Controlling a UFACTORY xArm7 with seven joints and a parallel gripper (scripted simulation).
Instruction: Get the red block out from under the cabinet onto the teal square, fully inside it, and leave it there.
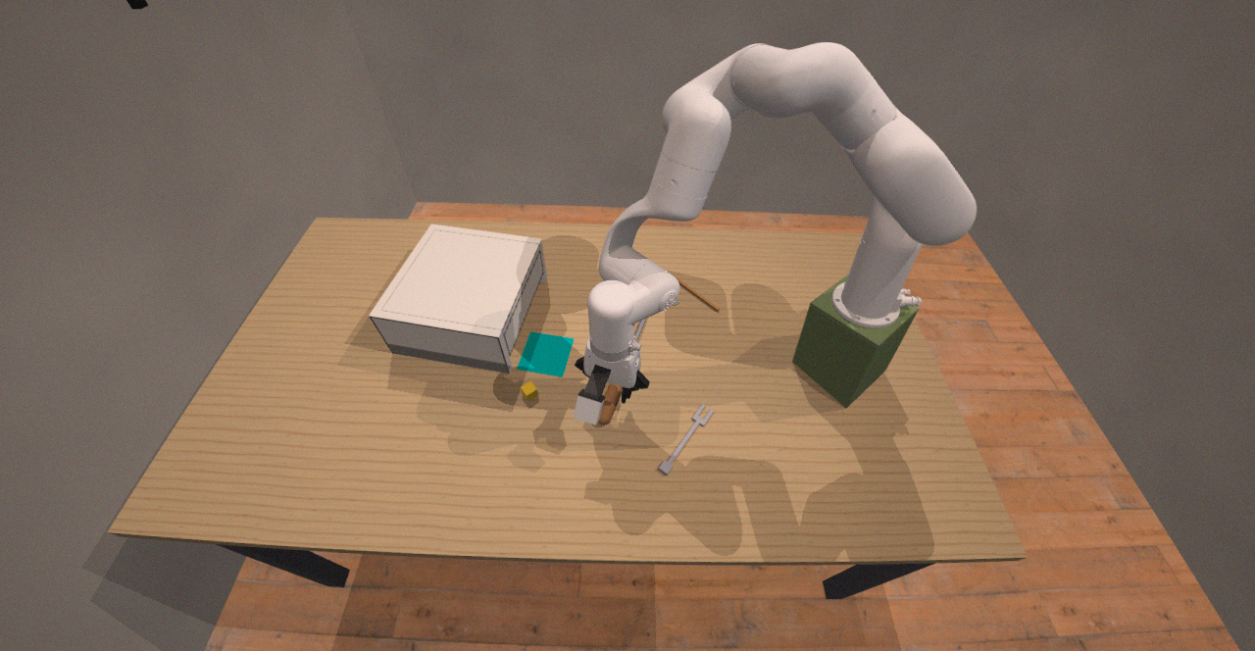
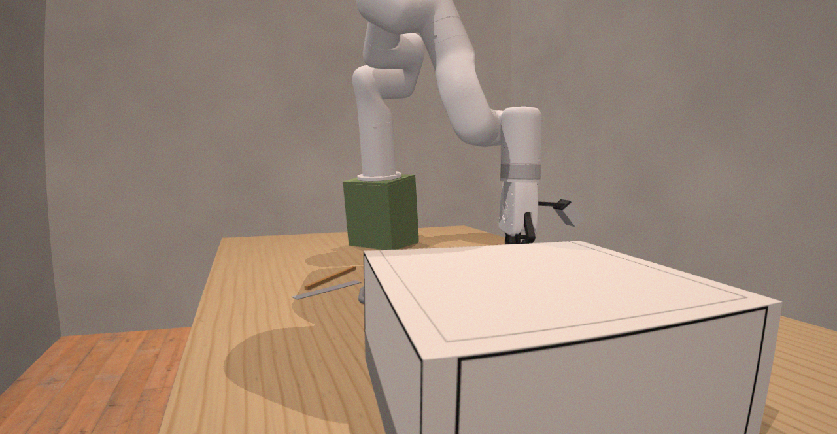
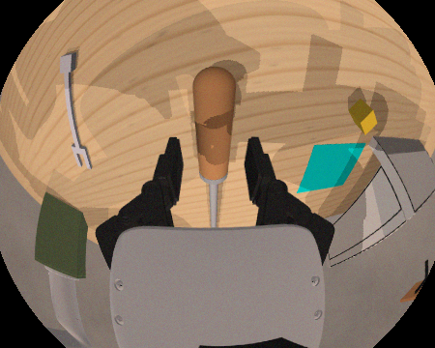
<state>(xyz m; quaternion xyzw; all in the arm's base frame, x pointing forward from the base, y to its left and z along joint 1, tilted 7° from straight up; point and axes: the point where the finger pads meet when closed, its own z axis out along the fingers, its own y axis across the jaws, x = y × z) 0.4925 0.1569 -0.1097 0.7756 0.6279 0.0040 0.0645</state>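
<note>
My gripper is now 160 mm past the thin wooden stick, 330 mm to the left of it and 50 mm above it. From my hand the other things lie so: hook tool 10 mm ahead, 130 mm to the right, 40 mm below; then grey fork 160 mm behind, 70 mm to the left, 50 mm below; then small yellow cube 170 mm ahead, 40 mm below.
</note>
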